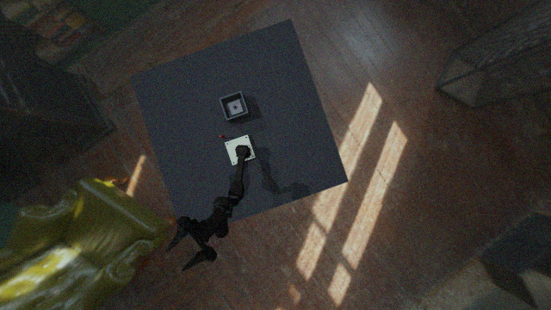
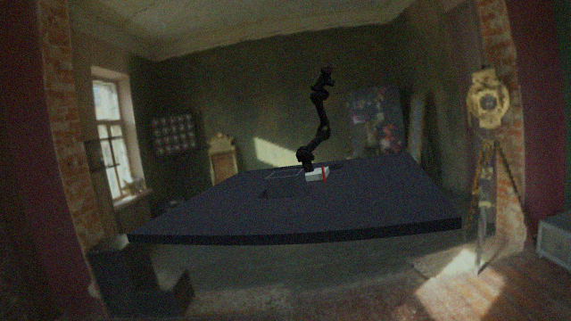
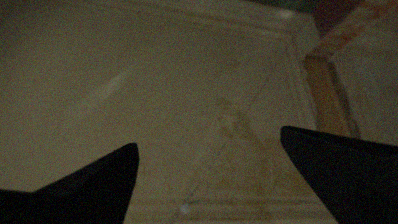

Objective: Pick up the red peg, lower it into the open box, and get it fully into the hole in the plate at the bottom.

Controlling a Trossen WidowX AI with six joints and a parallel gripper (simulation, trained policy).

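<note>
Right now the red peg is 450 mm ahead of my gripper tip, 140 mm to the right of it and 620 mm below it. The rest, counted from my gripper tip: plate: 590 mm ahead, 320 mm to the right, 620 mm below; grey box: 590 mm ahead, 320 mm to the right, 640 mm below.
</note>
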